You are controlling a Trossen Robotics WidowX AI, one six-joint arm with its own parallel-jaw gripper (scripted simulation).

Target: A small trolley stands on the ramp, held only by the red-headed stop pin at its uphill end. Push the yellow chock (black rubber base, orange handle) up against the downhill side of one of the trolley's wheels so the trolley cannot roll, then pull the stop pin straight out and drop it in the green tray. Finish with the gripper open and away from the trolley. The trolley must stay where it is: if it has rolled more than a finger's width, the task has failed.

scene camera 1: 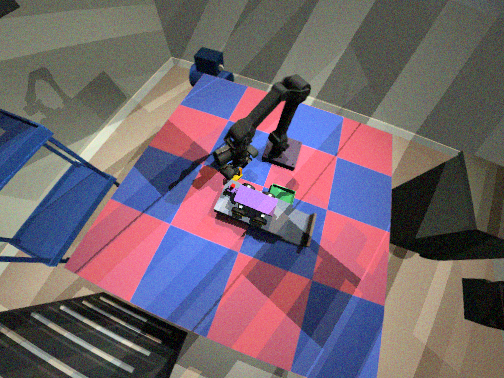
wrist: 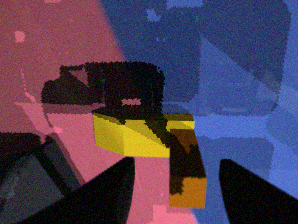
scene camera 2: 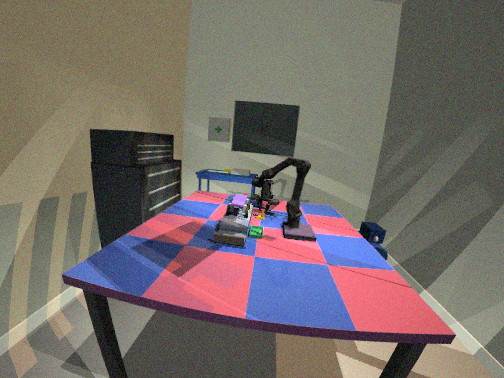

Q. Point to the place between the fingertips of my gripper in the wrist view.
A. At 176, 167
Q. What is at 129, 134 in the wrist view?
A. A yellow chock.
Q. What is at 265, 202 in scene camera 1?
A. A trolley.
